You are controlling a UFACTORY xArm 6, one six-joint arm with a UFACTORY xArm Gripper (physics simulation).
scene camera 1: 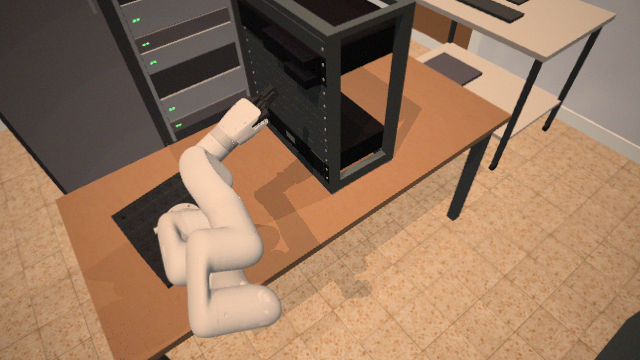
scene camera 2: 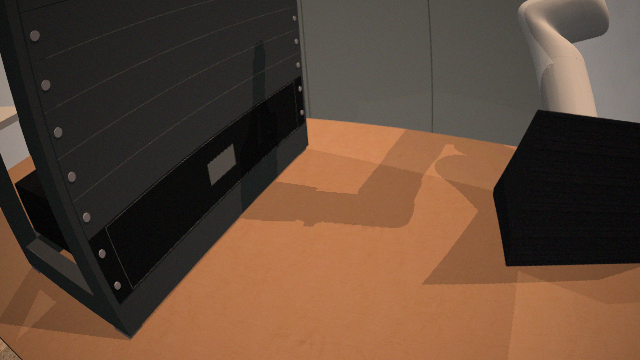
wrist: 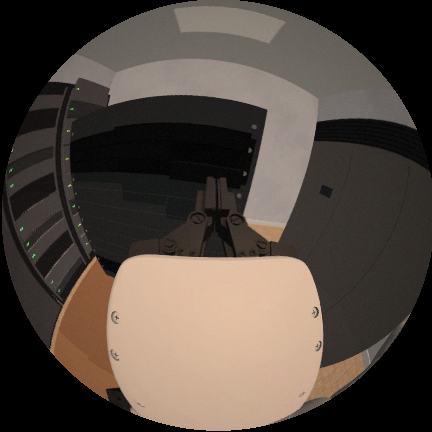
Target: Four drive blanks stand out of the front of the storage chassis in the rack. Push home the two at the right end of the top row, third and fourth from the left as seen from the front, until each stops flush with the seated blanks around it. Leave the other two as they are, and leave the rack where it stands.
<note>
I see my gripper (scene camera 1: 275,89) and a rack (scene camera 2: 151,135).
The rack also shows in scene camera 1 (scene camera 1: 303,56) and in the wrist view (wrist: 136,165). My gripper shows as well in the wrist view (wrist: 214,189).
</note>
